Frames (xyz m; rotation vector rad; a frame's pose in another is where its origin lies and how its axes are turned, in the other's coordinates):
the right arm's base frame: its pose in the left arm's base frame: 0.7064 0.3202 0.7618 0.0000 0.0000 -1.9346
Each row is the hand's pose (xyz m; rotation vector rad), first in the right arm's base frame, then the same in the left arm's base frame.
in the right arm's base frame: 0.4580 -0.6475 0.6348 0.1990 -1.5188 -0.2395
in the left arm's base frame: -0.0617 0.1226 1.3966 -1.3521 -1.2192 -1.7101
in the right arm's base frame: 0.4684 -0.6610 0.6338 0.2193 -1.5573 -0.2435
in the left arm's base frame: -0.0780 0.1177 1.3956 -1.3746 -1.2637 -1.6881
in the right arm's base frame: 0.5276 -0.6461 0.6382 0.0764 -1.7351 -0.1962
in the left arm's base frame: -0.0851 0.0570 1.4000 -1.6186 -1.2241 -1.5375
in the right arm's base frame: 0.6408 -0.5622 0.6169 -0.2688 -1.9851 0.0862
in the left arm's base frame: -0.0470 -0.0786 1.3787 -1.9597 -0.9927 -1.1023
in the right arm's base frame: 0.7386 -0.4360 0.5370 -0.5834 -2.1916 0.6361
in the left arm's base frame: 0.0361 -0.2149 1.2988 -2.0965 -0.7495 -0.4351
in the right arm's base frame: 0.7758 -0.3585 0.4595 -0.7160 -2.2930 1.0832
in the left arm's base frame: 0.0953 -0.2773 1.2213 -2.0657 -0.6409 0.0479
